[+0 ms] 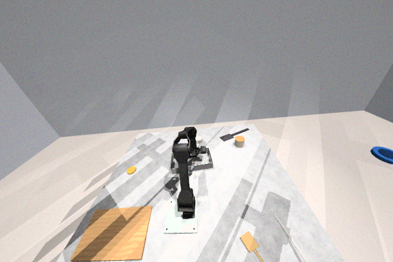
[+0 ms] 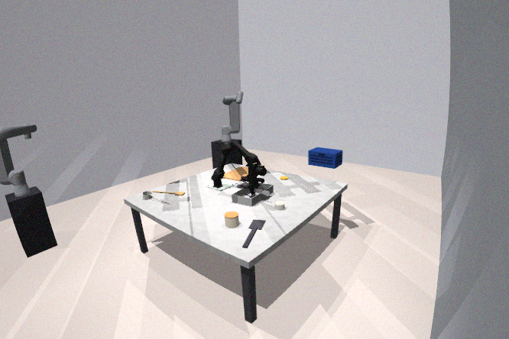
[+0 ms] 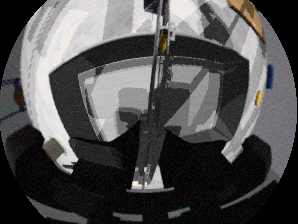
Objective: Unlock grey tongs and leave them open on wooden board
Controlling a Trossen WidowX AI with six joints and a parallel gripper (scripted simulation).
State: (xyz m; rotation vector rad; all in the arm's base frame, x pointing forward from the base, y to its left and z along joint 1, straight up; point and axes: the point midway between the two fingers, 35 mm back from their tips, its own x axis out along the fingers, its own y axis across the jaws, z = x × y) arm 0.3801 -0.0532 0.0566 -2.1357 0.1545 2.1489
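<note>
Right now the grey roasting tin is 3 cm to the left of my gripper tip and 2 cm behind it. Also, from my gripper tip: white cylinder 24 cm ahead, 5 cm to the right, 2 cm below; then black spatula 39 cm to the right, 27 cm ahead, 3 cm below; then tan jar 40 cm to the right, 12 cm ahead.
</note>
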